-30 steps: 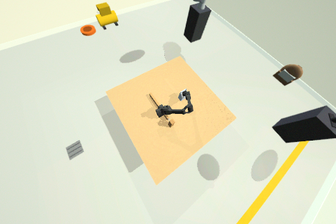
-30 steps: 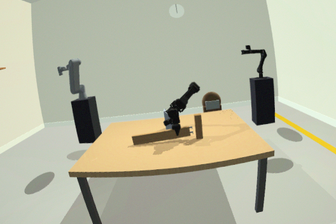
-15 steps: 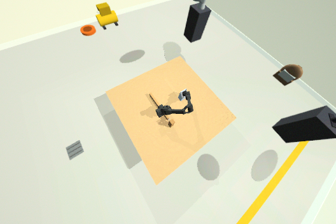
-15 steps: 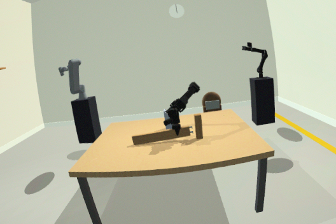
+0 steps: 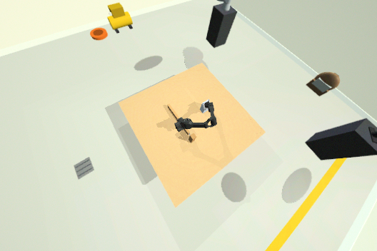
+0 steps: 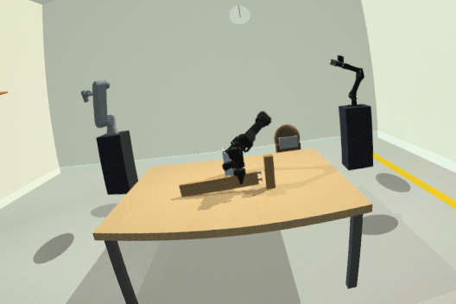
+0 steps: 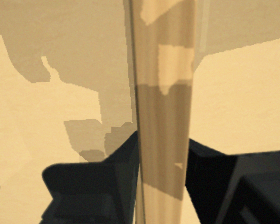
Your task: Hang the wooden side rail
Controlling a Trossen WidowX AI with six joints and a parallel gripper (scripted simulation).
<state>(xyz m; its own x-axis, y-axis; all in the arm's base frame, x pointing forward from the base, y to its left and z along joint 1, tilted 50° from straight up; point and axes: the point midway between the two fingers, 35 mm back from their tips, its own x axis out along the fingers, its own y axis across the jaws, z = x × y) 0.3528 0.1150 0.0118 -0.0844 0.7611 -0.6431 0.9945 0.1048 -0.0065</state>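
Right now the headboard post is 1 cm behind my gripper tip, 16 cm to the left of it and 4 cm above it.
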